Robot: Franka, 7 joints.
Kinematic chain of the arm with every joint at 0, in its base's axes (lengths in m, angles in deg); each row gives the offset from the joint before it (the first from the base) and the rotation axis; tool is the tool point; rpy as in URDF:
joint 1: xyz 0 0 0.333 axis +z
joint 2: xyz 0 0 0 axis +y
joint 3: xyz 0 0 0.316 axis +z
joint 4: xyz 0.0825 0 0 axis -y
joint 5: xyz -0.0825 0 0.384 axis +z
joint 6: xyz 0 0 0 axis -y
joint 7: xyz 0.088 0 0 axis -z
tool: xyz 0 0 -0.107 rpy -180 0 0
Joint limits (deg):
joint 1: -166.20..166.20
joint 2: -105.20..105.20
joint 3: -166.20..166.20
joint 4: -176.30..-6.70
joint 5: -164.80..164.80
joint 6: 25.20..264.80
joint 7: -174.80..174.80
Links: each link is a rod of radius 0.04 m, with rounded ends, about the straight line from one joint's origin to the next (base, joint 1, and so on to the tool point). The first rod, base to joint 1, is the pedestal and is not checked.
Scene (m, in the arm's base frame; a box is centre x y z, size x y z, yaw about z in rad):
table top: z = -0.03
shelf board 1: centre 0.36 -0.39 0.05 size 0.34 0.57 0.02 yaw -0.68
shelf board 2: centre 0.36 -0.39 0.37 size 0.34 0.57 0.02 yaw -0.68
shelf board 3: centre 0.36 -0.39 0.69 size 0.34 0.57 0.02 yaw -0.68
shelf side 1: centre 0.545 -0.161 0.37 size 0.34 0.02 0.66 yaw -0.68
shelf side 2: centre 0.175 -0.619 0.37 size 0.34 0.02 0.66 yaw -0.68
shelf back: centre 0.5 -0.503 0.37 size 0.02 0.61 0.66 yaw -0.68
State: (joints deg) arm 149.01 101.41 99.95 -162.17 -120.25 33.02 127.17
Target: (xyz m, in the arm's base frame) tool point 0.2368 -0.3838 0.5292
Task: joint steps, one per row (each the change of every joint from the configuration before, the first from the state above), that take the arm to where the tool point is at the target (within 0.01 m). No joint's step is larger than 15 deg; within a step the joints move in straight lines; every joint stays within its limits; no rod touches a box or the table.
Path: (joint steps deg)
1: 2.87 -13.45 8.26 2.90 -3.23 6.17 0.00
2: 2.86 -13.44 8.25 2.91 -3.24 6.18 0.00
3: 2.86 -13.45 8.26 2.90 -3.23 6.17 0.00
4: 2.87 -13.45 8.26 2.90 -3.24 6.17 0.00
5: 2.86 -13.44 8.25 2.90 -3.23 6.17 0.00
6: 2.87 -13.45 8.26 2.91 -3.24 6.18 0.00

